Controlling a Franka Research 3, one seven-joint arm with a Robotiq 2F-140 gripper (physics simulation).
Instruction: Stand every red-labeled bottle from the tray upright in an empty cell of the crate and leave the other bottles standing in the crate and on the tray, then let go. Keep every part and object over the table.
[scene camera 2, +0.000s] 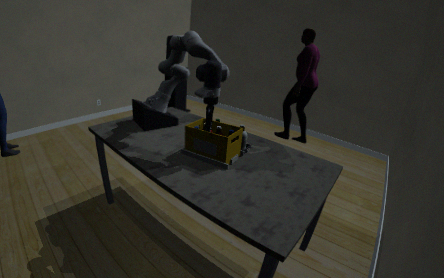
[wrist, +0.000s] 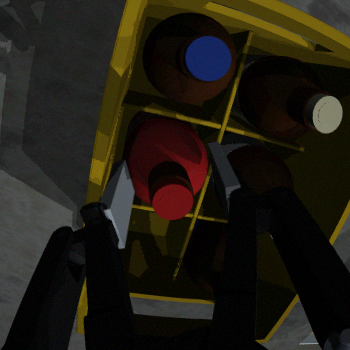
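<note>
The yellow crate (scene camera 2: 206, 145) (wrist: 109, 95) stands on the table. In the wrist view a red-labeled bottle (wrist: 167, 150) with a red cap stands in a left-hand cell. My gripper (scene camera 2: 209, 128) (wrist: 169, 167) is open, with its fingers down in the crate on either side of this bottle's neck and a gap on both sides. A blue-capped bottle (wrist: 207, 58) and a cream-capped bottle (wrist: 327, 114) stand in the cells above. Two more dark bottles are partly hidden by the right finger. The tray cannot be made out clearly.
The grey table (scene camera 2: 265, 190) bears the crate and the robot's base (scene camera 2: 152, 117). A pale bottle (scene camera 2: 244, 136) stands just behind the crate's right side, with small dark items beside it. A person (scene camera 2: 307, 67) stands beyond the table, and another shows partly at the far left.
</note>
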